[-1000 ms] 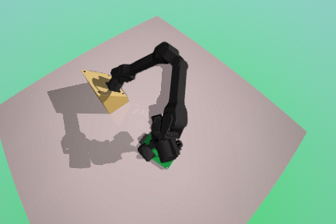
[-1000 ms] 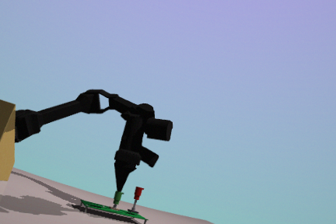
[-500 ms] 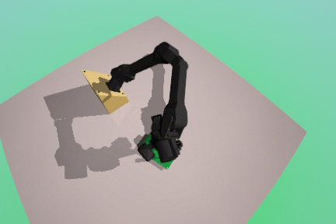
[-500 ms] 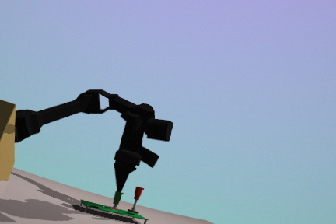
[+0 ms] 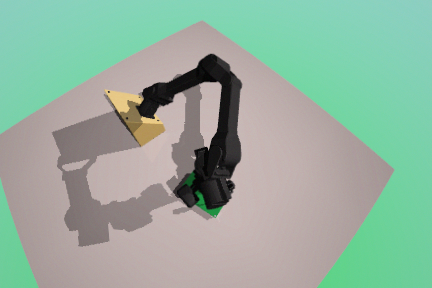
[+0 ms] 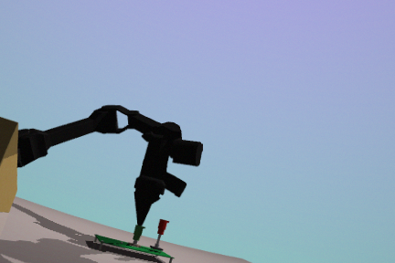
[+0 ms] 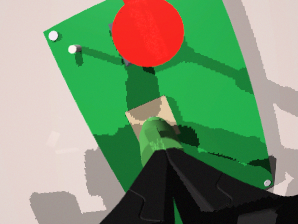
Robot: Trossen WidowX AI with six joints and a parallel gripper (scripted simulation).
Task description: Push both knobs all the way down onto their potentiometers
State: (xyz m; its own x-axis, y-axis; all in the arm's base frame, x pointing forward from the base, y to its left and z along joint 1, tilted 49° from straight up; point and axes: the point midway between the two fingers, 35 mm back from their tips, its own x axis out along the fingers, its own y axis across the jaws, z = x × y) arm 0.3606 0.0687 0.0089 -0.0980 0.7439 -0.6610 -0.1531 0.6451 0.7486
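Right now the green knob is 10 mm below my gripper tip. Also, from my gripper tip: red knob 50 mm ahead, 10 mm to the left, 10 mm above.
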